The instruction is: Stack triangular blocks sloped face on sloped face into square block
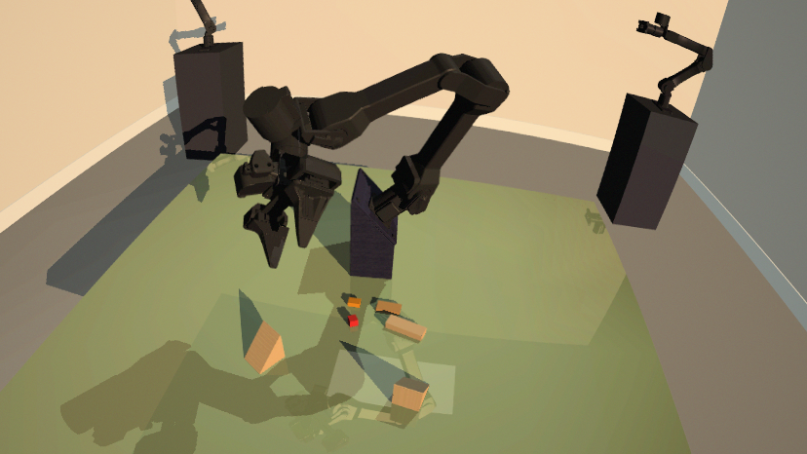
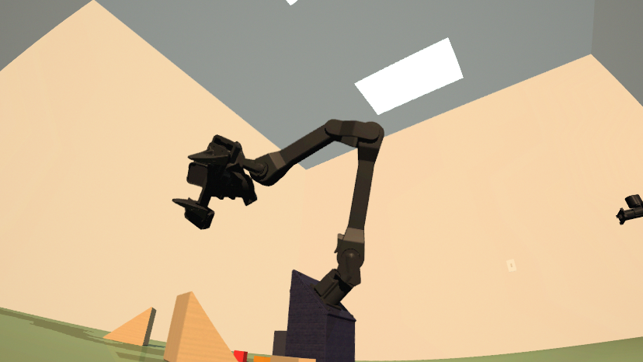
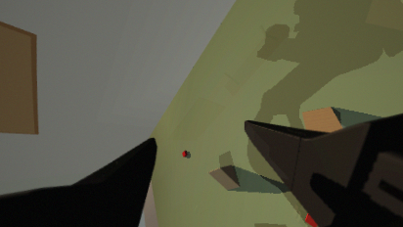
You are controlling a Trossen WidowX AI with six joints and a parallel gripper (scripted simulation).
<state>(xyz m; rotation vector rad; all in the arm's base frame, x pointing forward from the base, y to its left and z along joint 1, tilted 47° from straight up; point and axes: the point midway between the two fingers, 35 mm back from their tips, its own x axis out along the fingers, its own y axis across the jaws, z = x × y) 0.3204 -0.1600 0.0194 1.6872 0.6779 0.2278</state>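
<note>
My gripper tip is 20 cm past the brown block, 13 cm to the right of it and 27 cm above it. Also, from my gripper tip: orange cube 20 cm behind, 6 cm to the left, 27 cm below.
</note>
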